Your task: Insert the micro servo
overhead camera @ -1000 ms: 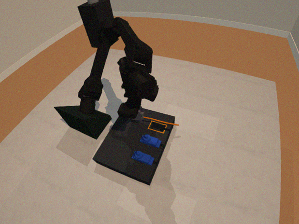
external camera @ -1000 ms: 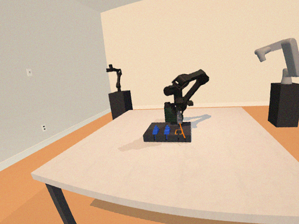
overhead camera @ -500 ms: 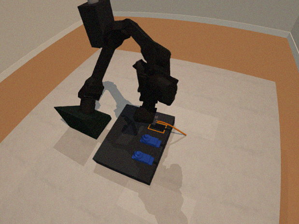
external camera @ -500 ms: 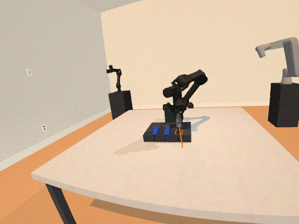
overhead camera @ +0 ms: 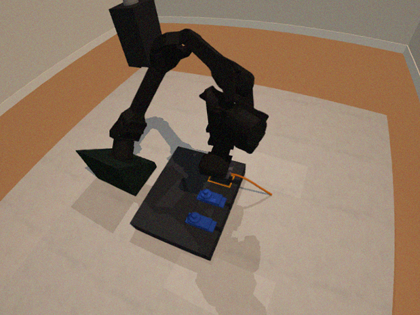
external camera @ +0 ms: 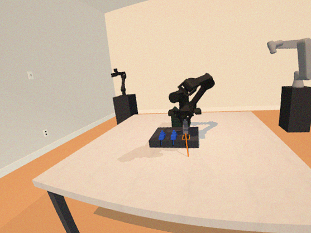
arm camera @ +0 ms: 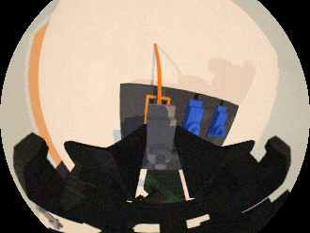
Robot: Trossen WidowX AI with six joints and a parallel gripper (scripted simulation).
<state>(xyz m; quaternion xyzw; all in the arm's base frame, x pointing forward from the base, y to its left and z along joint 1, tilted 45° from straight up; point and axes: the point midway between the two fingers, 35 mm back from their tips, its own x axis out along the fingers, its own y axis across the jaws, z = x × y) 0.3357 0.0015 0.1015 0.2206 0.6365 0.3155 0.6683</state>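
Now: the dark deck 120 mm behind my gripper tip, 100 mm below it and 80 mm to the right of it.
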